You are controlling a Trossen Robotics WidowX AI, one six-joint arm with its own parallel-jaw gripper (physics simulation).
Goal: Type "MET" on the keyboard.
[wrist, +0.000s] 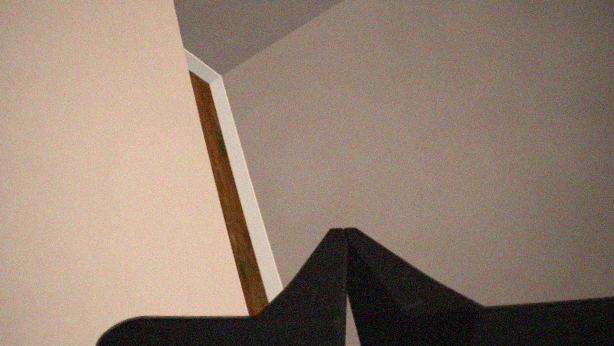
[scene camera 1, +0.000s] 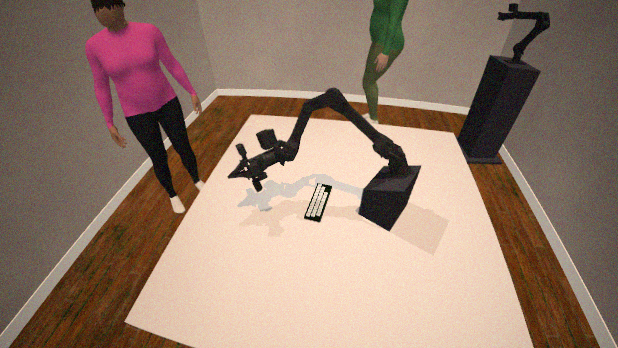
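Labels:
My gripper is visible to me in scene camera 1, and the wrist view shows it too. On the gripper, (scene camera 1: 238,171) and (wrist: 386,293) are the same spot.

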